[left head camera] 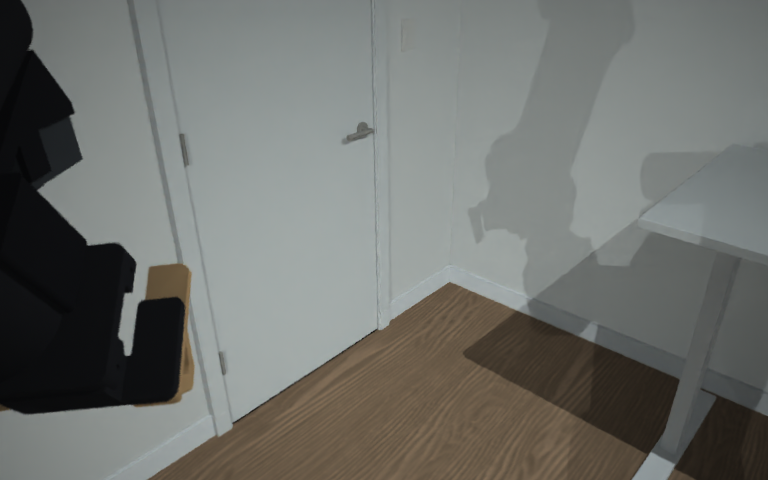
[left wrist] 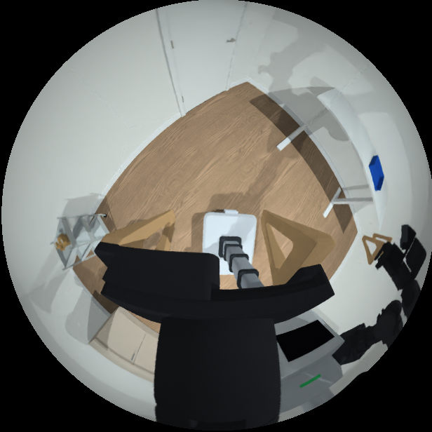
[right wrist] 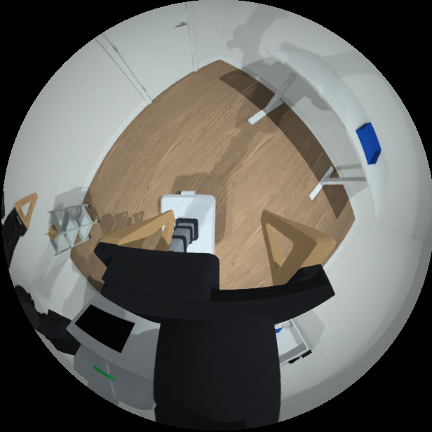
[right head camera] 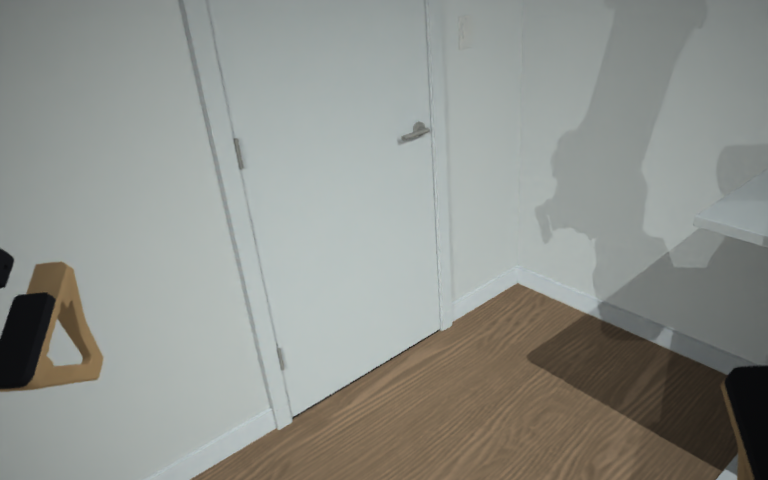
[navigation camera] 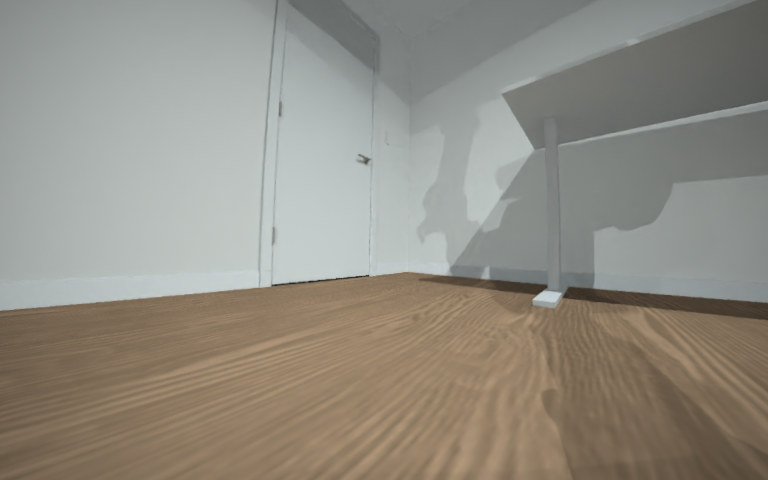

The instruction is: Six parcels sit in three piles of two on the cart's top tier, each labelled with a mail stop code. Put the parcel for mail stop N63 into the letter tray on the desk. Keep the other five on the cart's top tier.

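Frame: origin at the left arm's base, x up, y back, z right, level; centimetres.
Where they show: left gripper, fingertip midpoint: [left head camera: 107, 386] [right head camera: 30, 373].
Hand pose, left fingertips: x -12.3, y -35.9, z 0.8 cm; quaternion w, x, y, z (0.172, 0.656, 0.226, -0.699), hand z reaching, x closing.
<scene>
After its pixels a point has its place.
My left gripper [left wrist: 217, 214] is open and empty, high above the floor; one tan finger [left head camera: 164, 280] {x -4.3, y -34.3, z 6.2 cm} [right head camera: 50, 277] {x -4.3, y -34.3, z 6.6 cm} of it shows in the head views. My right gripper [right wrist: 217, 214] is open and empty; part of it shows at the right edge of the right head view. A blue letter tray [left wrist: 376, 173] [right wrist: 368, 143] lies on the white desk [left head camera: 724, 198] {x -46.0, y -140.6, z 100.4 cm} [right head camera: 741, 212] {x -46.0, y -131.3, z 84.4 cm} [left wrist: 345, 112] [right wrist: 320, 75] [navigation camera: 651, 79] {x -48.5, y -113.8, z 130.3 cm}, far from both grippers. A pale wheeled cart [right wrist: 306, 345] shows partly at the lower right of the right wrist view, with small blue and white things on it. Parcels and labels cannot be made out.
A grey open rack [left wrist: 61, 218] [right wrist: 50, 212] with a small tan thing stands at the left in the wrist views. A beige cabinet [left wrist: 117, 332] is at the lower left. A closed door [left head camera: 283, 198] {x -63.7, y -185.1, z -17.9 cm} [right head camera: 339, 198] {x -63.5, y -185.3, z -17.7 cm} [navigation camera: 322, 169] {x -66.6, y -183.8, z -19.0 cm} is ahead. A desk leg [left head camera: 702, 339] {x -92.5, y -144.8, z 108.3 cm} [navigation camera: 552, 215] {x -100.6, y -145.1, z 108.0 cm} meets the floor.
</scene>
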